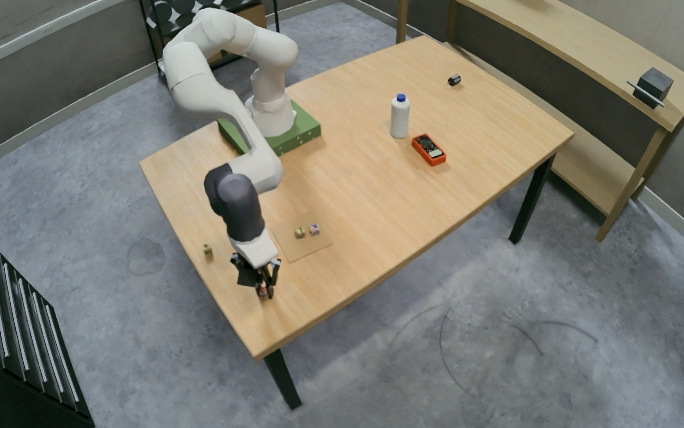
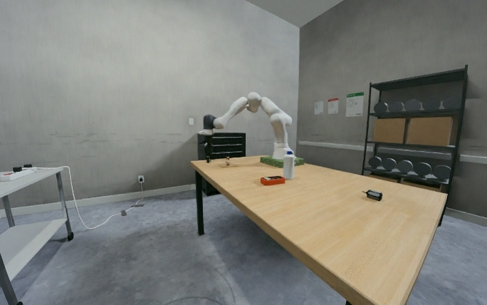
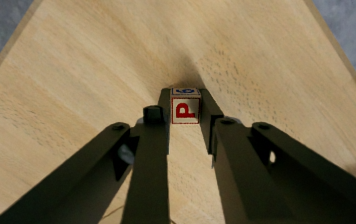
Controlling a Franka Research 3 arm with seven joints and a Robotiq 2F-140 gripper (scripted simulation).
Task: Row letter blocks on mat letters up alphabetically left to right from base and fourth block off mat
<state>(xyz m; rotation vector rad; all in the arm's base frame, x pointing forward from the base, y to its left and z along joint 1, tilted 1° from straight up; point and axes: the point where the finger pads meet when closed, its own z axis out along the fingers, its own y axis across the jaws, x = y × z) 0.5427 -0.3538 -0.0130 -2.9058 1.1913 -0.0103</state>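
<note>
My gripper is now 11 cm past the block, 19 cm to the right of it and 2 cm above it. Also, from my hand: white bottle: 28 cm behind, 71 cm to the left, 5 cm above; then tan mat: 11 cm behind, 19 cm to the left, 3 cm below; then orange meter: 14 cm behind, 73 cm to the left, 2 cm below.
</note>
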